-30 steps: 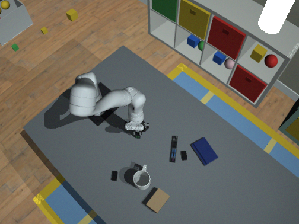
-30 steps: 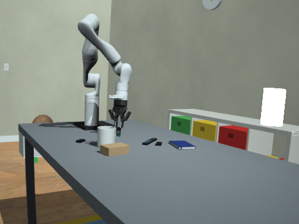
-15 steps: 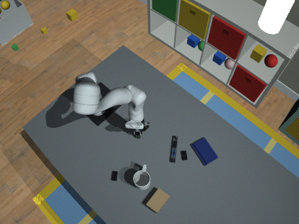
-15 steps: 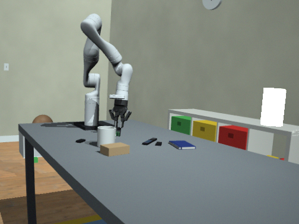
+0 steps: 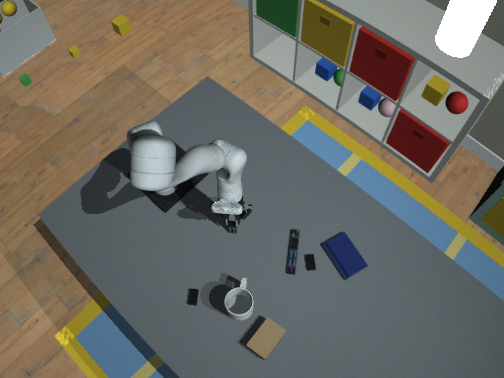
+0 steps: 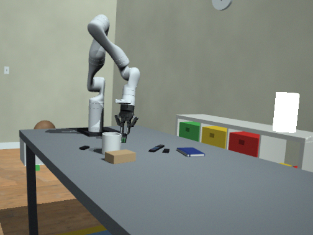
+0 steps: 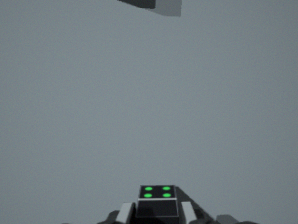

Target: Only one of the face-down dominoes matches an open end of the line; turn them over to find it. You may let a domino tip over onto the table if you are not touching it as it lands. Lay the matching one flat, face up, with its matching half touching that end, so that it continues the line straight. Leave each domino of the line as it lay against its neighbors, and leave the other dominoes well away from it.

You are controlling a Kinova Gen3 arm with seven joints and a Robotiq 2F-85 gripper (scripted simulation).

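The dark domino is 1 cm ahead of my hand, 1 cm to the right of it and 4 cm below it. From my hand the other things lie so: white mug: 21 cm ahead, 17 cm to the right, 2 cm below; then cardboard box: 34 cm ahead, 19 cm to the right, 5 cm below.
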